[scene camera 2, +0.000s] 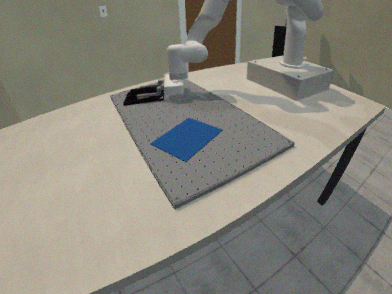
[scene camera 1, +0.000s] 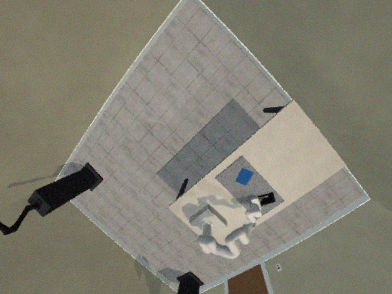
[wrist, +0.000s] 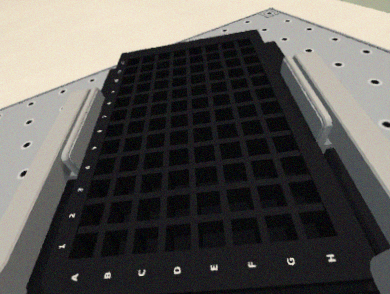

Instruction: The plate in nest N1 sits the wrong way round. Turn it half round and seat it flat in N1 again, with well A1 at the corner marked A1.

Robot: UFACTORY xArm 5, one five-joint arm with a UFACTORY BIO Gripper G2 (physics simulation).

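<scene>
The black well plate point(scene camera 1: 270, 198) point(scene camera 2: 142, 101) point(wrist: 160, 265) lies near the far corner of the perforated board. Its wells face up in the wrist view, with letters A to H along the near edge and numbers up the left side; the A and 1 labels meet at the near left corner. My gripper point(wrist: 197, 115) is shut on the plate, one pale finger along each long side. Black edges show below the plate's top on both sides; I cannot tell plate skirt from nest N1, nor whether the plate sits flat. The nest's A1 mark cannot be made out.
The grey perforated board point(scene camera 1: 235, 172) point(scene camera 2: 240, 150) point(wrist: 345, 90) lies on the cream table point(scene camera 1: 295, 145) point(scene camera 2: 75, 200). A blue square point(scene camera 1: 244, 176) point(scene camera 2: 186, 140) lies flat on the board, apart from the plate. The arm's grey box base point(scene camera 2: 290, 80) stands on the table.
</scene>
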